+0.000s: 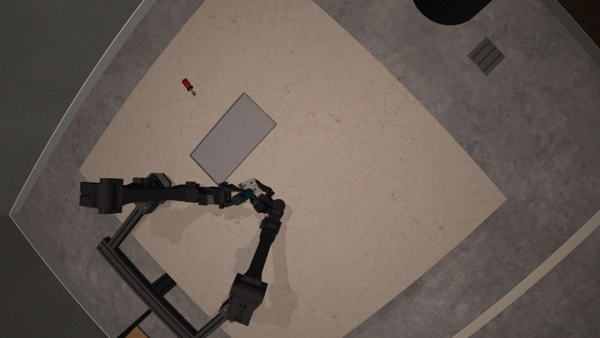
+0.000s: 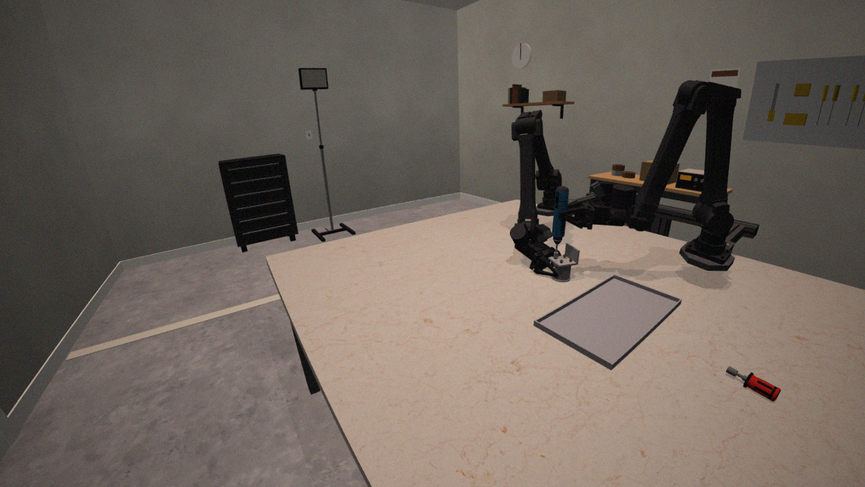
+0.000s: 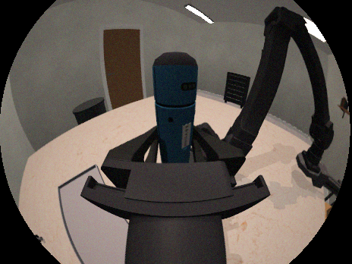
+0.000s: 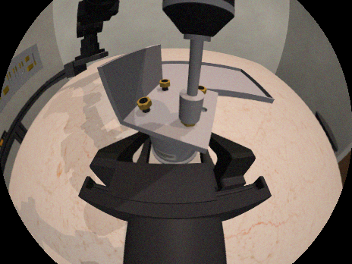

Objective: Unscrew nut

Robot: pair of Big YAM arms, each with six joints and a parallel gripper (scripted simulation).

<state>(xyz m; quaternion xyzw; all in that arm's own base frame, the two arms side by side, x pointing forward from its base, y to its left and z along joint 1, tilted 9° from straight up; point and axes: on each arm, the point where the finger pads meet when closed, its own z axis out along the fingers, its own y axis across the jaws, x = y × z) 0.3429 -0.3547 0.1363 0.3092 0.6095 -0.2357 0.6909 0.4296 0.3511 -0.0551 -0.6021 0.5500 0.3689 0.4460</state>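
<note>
Now: right hand 10 mm below the joint module. The rest, counted from my right hand: flat grey tray: 240 mm to the left, 50 mm ahead, 20 mm below; then red-handled screwdriver: 580 mm to the left, 50 mm ahead, 10 mm below; then grey bracket: 50 mm above.
</note>
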